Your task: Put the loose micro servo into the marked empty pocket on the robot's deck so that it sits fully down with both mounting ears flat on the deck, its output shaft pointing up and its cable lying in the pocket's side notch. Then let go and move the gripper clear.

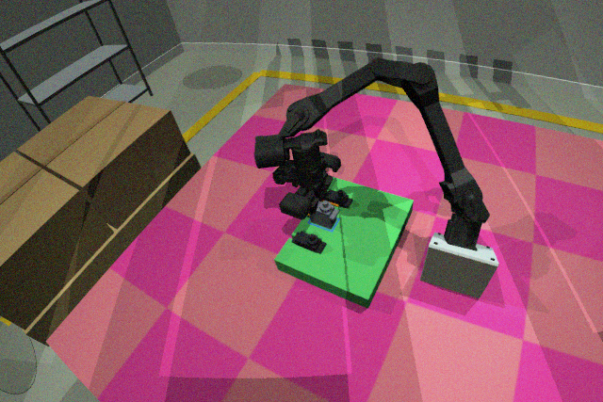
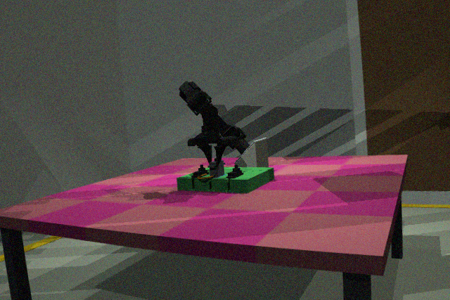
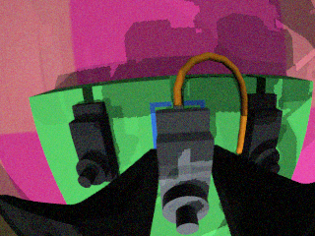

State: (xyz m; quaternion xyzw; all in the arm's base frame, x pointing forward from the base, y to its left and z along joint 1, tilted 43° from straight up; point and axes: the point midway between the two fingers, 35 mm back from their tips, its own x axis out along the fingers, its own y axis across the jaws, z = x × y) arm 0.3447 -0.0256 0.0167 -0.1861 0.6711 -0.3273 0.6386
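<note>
Right now the green deck is 120 mm behind my gripper tip, 70 mm below it and 20 mm to the left of it.
</note>
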